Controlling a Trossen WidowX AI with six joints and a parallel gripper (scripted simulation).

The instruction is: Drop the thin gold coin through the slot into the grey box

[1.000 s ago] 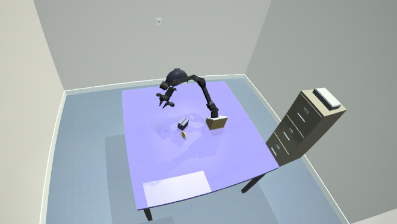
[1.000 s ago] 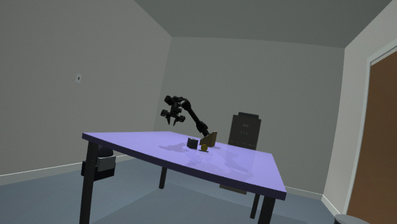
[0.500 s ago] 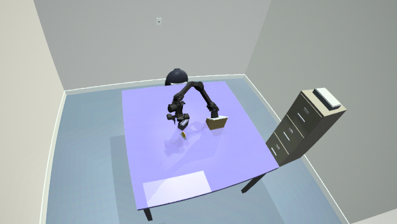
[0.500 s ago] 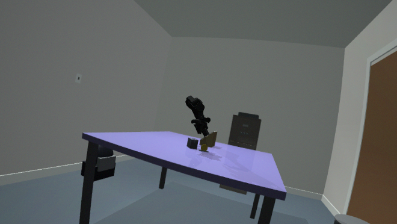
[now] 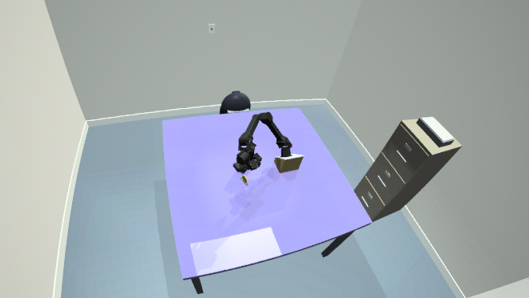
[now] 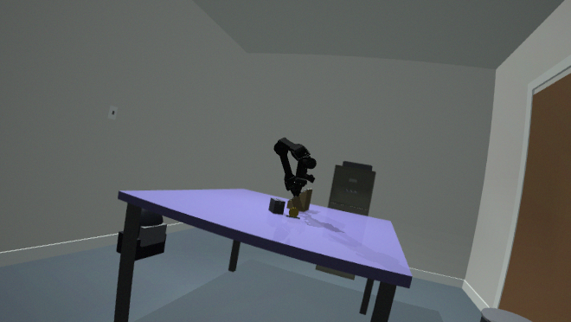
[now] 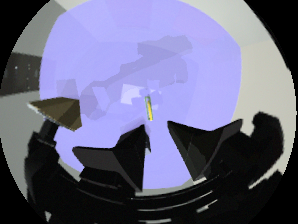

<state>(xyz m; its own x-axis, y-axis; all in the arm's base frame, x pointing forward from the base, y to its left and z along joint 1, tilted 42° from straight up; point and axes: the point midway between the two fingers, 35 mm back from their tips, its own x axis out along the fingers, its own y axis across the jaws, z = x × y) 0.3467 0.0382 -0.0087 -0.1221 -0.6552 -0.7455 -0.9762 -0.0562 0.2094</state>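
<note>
Right now my gripper tip is 90 mm above the gold coin.
</note>
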